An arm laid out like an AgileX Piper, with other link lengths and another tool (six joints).
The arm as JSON. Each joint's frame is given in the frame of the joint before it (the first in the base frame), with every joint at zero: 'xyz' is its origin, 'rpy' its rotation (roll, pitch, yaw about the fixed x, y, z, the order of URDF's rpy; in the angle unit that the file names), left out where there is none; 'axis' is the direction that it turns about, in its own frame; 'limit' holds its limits. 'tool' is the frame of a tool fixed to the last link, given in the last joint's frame.
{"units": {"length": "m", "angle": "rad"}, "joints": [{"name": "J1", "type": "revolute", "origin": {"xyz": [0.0, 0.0, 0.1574]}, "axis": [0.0, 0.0, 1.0], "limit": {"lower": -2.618, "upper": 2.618}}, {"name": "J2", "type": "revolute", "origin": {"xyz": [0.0, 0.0, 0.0]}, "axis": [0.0, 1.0, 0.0], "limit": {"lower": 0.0, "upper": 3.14}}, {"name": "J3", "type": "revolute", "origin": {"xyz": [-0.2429, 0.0, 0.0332]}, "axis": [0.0, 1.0, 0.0], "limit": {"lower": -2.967, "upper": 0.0}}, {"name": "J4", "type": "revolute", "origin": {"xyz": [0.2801, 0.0, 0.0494]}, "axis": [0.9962, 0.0, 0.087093], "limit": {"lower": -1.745, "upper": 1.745}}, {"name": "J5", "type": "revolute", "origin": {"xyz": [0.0, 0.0, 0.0]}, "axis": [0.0, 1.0, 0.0], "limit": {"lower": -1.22, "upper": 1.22}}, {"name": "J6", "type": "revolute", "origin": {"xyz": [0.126, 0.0, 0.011]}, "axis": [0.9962, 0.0, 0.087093], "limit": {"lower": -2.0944, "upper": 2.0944}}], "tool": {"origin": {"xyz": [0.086, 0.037, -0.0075], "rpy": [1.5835, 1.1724, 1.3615]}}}
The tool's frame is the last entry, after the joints.
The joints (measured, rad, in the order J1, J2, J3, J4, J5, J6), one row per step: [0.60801, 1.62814, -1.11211, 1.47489, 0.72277, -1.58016]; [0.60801, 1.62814, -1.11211, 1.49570, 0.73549, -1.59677]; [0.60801, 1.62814, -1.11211, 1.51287, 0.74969, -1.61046]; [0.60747, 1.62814, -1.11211, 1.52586, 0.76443, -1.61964]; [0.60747, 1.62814, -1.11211, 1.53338, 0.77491, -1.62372]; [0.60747, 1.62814, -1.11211, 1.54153, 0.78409, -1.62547]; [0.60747, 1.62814, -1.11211, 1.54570, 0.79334, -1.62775]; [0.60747, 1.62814, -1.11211, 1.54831, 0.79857, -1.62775]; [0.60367, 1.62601, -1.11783, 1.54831, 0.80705, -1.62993]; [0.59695, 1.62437, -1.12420, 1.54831, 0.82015, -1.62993]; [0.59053, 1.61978, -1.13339, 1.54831, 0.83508, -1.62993]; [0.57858, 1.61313, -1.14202, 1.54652, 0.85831, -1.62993]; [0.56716, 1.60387, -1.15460, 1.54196, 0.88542, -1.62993]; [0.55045, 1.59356, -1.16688, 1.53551, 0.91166, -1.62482]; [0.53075, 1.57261, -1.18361, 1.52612, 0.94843, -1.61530]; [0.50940, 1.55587, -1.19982, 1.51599, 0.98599, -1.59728]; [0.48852, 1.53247, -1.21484, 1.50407, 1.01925, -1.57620]
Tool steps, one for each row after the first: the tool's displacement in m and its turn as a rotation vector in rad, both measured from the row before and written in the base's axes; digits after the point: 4 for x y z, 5 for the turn. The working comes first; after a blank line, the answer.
Tool pose at each row, in the base's axes (x y z in m, rotation vector in rad; the steps are taken from these numbers as rounded here): [0.2537, 0.3780, 0.2185, -0.72738, 2.12307, 0.98564]; [0.2520, 0.3793, 0.2218, -0.72943, 2.11045, 1.00654]; [0.2498, 0.3804, 0.2248, -0.73366, 2.09921, 1.02722]; [0.2476, 0.3812, 0.2274, -0.73816, 2.09081, 1.04693]; [0.2459, 0.3817, 0.2292, -0.74154, 2.08636, 1.06098]; [0.2444, 0.3823, 0.2310, -0.74142, 2.08369, 1.07543]; [0.2427, 0.3826, 0.2323, -0.74584, 2.08051, 1.08652]; [0.2418, 0.3828, 0.2330, -0.74708, 2.07965, 1.09363]; [0.2422, 0.3823, 0.2366, -0.75134, 2.06872, 1.09912]; [0.2428, 0.3813, 0.2405, -0.75426, 2.05896, 1.10837]; [0.2431, 0.3803, 0.2468, -0.75943, 2.04253, 1.11953]; [0.2433, 0.3777, 0.2540, -0.76707, 2.02392, 1.13356]; [0.2426, 0.3750, 0.2634, -0.78202, 1.99756, 1.14846]; [0.2435, 0.3708, 0.2727, -0.78944, 1.97579, 1.15948]; [0.2422, 0.3649, 0.2878, -0.80433, 1.94048, 1.17566]; [0.2412, 0.3585, 0.3008, -0.81397, 1.91794, 1.19345]; [0.2392, 0.3514, 0.3150, -0.82249, 1.89408, 1.20500]

[-0.0017, 0.0013, 0.0033, 0.01661, -0.00055, 0.00889]; [-0.0022, 0.0011, 0.0030, 0.01507, 0.00039, 0.01050]; [-0.0022, 0.0008, 0.0026, 0.01301, 0.00231, 0.01051]; [-0.0017, 0.0005, 0.0018, 0.00842, 0.00292, 0.00772]; [-0.0015, 0.0006, 0.0018, 0.00883, 0.00501, 0.00551]; [-0.0017, 0.0003, 0.0013, 0.00586, 0.00242, 0.00738]; [-0.0009, 0.0002, 0.0007, 0.00366, 0.00270, 0.00367]; [0.0004, -0.0005, 0.0036, 0.00700, -0.00638, 0.00458]; [0.0006, -0.0010, 0.0039, 0.00874, -0.00337, 0.00525]; [0.0003, -0.0010, 0.0063, 0.01241, -0.00784, 0.00729]; [0.0002, -0.0026, 0.0072, 0.01414, -0.00831, 0.01021]; [-0.0007, -0.0027, 0.0094, 0.01617, -0.01470, 0.01547]; [0.0009, -0.0042, 0.0093, 0.01441, -0.01192, 0.00892]; [-0.0013, -0.0059, 0.0151, 0.02155, -0.02040, 0.01605]; [-0.0010, -0.0064, 0.0130, 0.01715, -0.00892, 0.01391]; [-0.0020, -0.0071, 0.0142, 0.01541, -0.01286, 0.01038]
